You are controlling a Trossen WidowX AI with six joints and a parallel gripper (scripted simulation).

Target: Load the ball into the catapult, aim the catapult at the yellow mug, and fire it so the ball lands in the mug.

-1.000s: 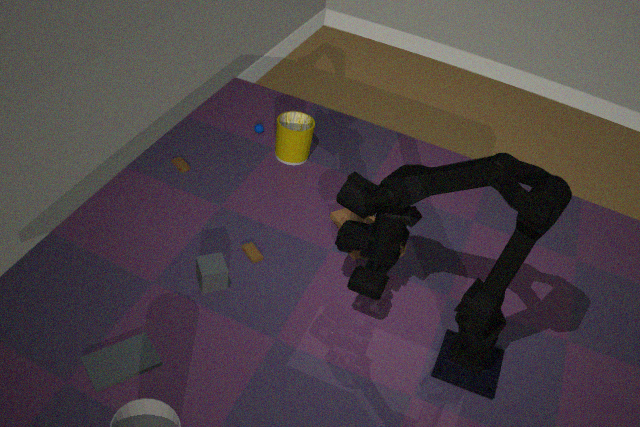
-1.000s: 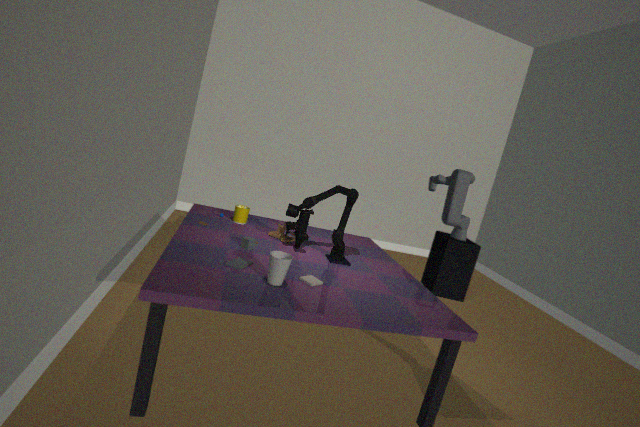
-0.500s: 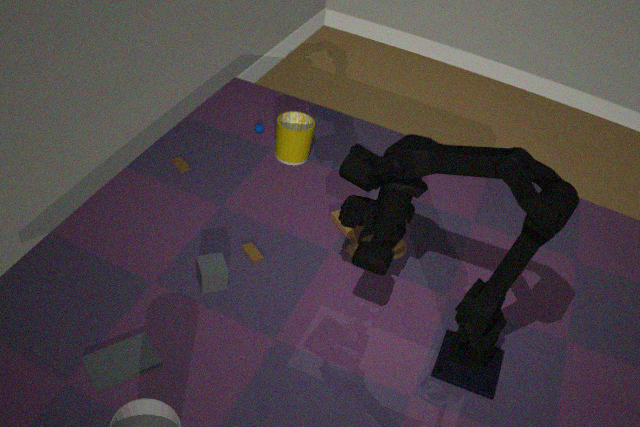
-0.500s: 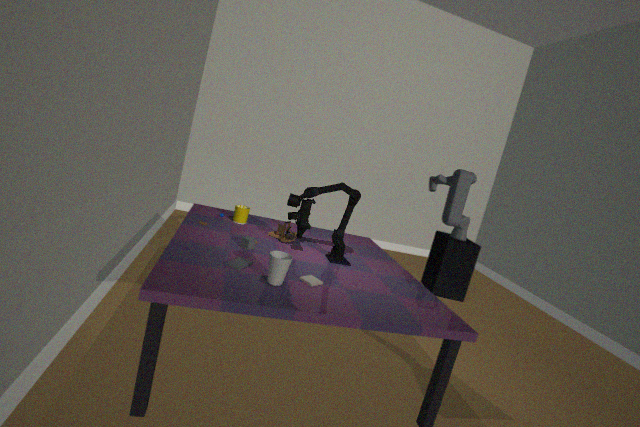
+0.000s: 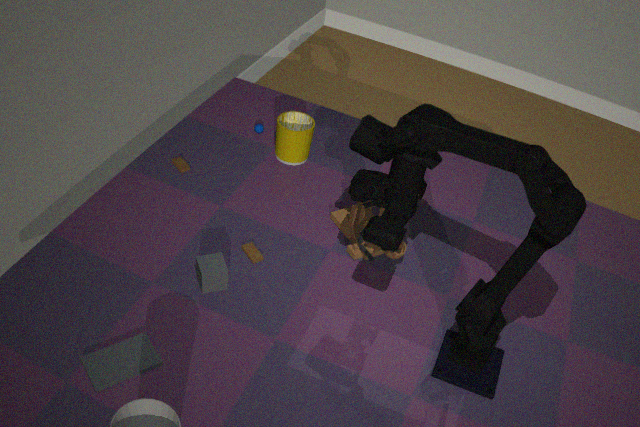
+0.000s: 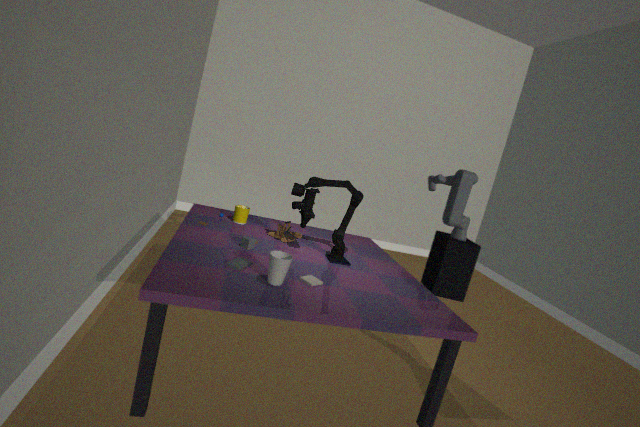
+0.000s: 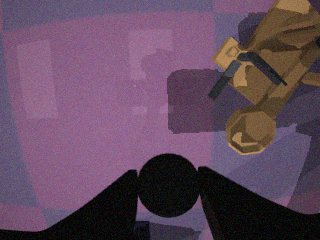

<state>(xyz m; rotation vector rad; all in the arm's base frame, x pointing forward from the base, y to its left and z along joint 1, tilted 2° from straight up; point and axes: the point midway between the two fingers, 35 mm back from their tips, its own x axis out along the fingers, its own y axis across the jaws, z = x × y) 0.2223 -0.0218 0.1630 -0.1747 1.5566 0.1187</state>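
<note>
The wooden catapult is 70 mm ahead of my gripper tip, 90 mm to the right of it and 80 mm below it. Also, from my gripper tip: grey cube: 250 mm ahead, 190 mm to the left, 110 mm below; black ball: 10 mm above; white pad: 80 mm behind, 430 mm to the left, 130 mm below.
</note>
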